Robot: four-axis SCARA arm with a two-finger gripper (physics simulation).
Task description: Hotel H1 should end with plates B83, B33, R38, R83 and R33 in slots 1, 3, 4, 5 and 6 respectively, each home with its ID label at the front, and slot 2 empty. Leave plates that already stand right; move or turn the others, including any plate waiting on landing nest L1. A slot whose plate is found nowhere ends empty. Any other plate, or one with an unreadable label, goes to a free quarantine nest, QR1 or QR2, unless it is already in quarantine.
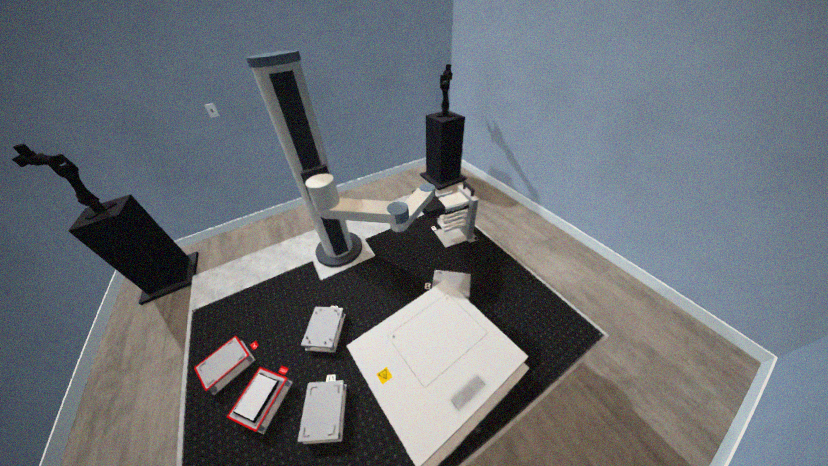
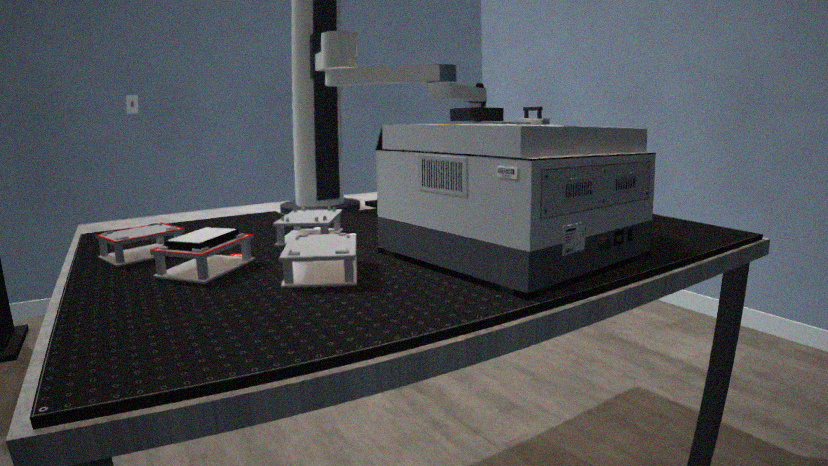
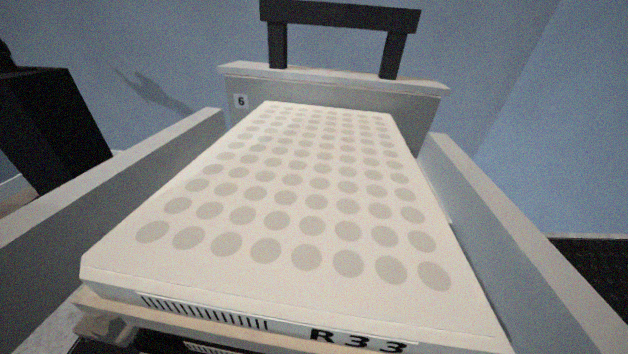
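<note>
My gripper [image 3: 320, 137] [image 1: 431, 206] [image 2: 476, 114] is shut on plate R33 [image 3: 310, 185], its grey fingers along the plate's long sides. The plate lies flat at the slot marked 6 of hotel H1 [image 3: 340, 86] [image 1: 472, 221], its R33 label at the front; whether it bears on the shelf cannot be told. Part of another label shows beneath it. Several white plates [image 1: 453, 221] are stacked lower in the hotel; their labels are unreadable. A white plate with black sides [image 1: 254, 396] [image 2: 202, 236] lies on a red-edged nest [image 1: 276, 396] [image 2: 202, 253]. Another red-edged nest [image 1: 223, 363] [image 2: 139, 232] bears no plate.
Two grey nests [image 1: 323, 325] [image 1: 322, 408] stand between the red-edged nests and the large white instrument [image 1: 437, 347] [image 2: 451, 208]. Another grey nest [image 1: 454, 280] is behind the instrument. The hotel's black handle [image 3: 340, 16] [image 2: 531, 108] rises above it. The arm's column [image 1: 292, 127] stands at the back.
</note>
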